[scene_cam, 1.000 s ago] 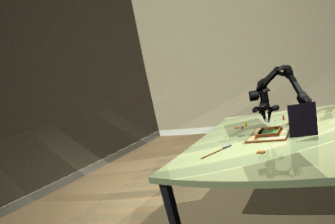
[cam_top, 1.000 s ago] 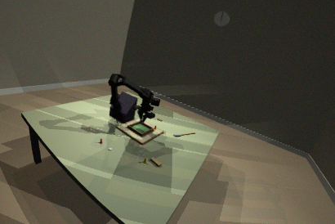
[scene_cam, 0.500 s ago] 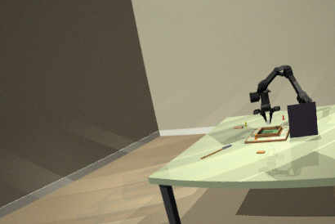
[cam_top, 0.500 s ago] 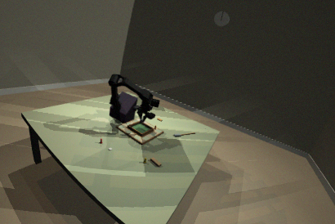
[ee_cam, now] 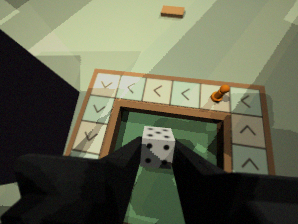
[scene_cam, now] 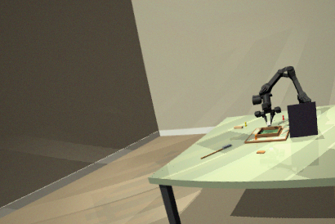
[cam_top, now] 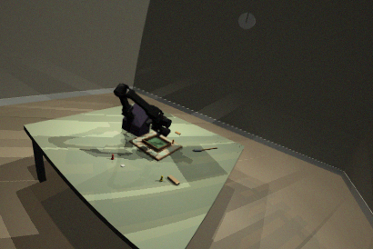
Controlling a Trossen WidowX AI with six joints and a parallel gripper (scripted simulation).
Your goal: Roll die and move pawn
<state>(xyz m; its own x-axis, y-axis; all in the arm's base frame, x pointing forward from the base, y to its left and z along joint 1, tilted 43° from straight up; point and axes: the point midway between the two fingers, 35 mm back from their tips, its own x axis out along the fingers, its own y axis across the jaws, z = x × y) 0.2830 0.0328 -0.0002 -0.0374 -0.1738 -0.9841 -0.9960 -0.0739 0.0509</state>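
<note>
Right now the orange pawn is 90 mm to the left of my gripper tip, 80 mm ahead of it and 60 mm below it. Round my gripper tip: white die (right at my gripper tip); white bit (380 mm to the right, 80 mm below, 60 mm ahead); green dice tray (80 mm below, 20 mm to the right, 10 mm ahead).
</note>
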